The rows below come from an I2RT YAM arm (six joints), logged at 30 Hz.
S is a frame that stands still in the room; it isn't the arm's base.
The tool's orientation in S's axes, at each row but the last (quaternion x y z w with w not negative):
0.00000, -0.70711, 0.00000, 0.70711
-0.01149, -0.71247, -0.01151, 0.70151
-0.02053, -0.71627, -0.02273, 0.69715
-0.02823, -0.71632, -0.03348, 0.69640
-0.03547, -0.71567, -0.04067, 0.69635
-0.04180, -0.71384, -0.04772, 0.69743
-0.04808, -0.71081, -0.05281, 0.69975
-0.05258, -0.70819, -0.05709, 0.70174
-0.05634, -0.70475, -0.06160, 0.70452
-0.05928, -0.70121, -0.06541, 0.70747
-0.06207, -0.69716, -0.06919, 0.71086
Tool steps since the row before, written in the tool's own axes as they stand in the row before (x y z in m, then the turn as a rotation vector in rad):
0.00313, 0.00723, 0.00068, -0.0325, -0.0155, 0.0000
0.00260, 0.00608, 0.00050, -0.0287, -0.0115, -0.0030
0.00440, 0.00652, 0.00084, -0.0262, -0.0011, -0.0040
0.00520, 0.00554, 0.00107, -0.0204, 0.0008, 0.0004
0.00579, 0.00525, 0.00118, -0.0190, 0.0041, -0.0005
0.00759, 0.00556, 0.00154, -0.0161, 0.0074, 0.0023
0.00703, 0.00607, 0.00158, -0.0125, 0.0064, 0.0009
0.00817, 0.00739, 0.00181, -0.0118, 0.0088, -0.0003
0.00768, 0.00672, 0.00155, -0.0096, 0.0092, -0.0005
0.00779, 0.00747, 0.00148, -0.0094, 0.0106, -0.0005
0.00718, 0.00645, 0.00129, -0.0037, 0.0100, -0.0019
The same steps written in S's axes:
-0.00068, 0.00723, 0.00313, 0.0000, -0.0155, -0.0325
-0.00034, 0.00609, 0.00259, 0.0031, -0.0116, -0.0287
-0.00056, 0.00655, 0.00440, 0.0046, -0.0013, -0.0261
-0.00073, 0.00558, 0.00522, 0.0003, 0.0010, -0.0204
-0.00077, 0.00531, 0.00580, 0.0015, 0.0041, -0.0189
-0.00101, 0.00566, 0.00761, -0.0010, 0.0077, -0.0161
-0.00081, 0.00619, 0.00705, 0.0002, 0.0065, -0.0125
-0.00072, 0.00753, 0.00821, 0.0018, 0.0087, -0.0117
-0.00042, 0.00683, 0.00773, 0.0020, 0.0091, -0.0095
-0.00008, 0.00754, 0.00786, 0.0023, 0.0104, -0.0093
0.00006, 0.00649, 0.00726, 0.0036, 0.0095, -0.0037

